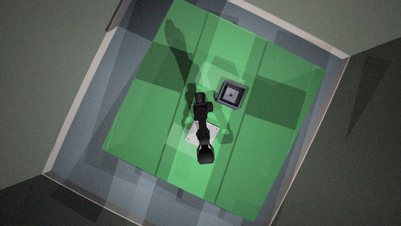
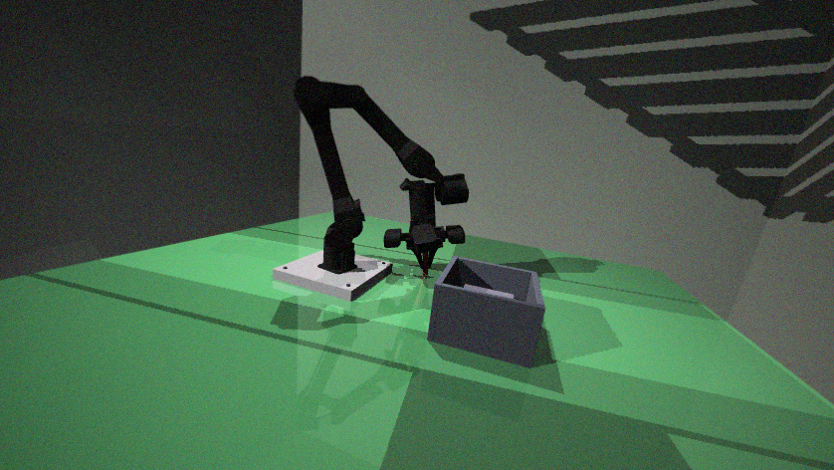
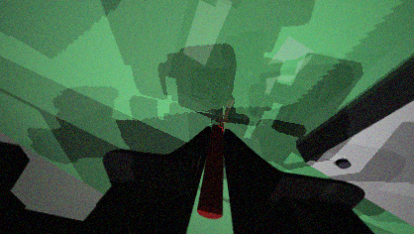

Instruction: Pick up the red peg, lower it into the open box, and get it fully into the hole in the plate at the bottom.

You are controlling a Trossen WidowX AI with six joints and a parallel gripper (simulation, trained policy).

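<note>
My gripper tip is now 190 mm short of the plate, 140 mm to the left of it and 30 mm below it. From my gripper tip the other things lie so: red peg 10 mm behind, 10 mm to the left, 20 mm above; then grey box 190 mm ahead, 140 mm to the right, 10 mm above.
</note>
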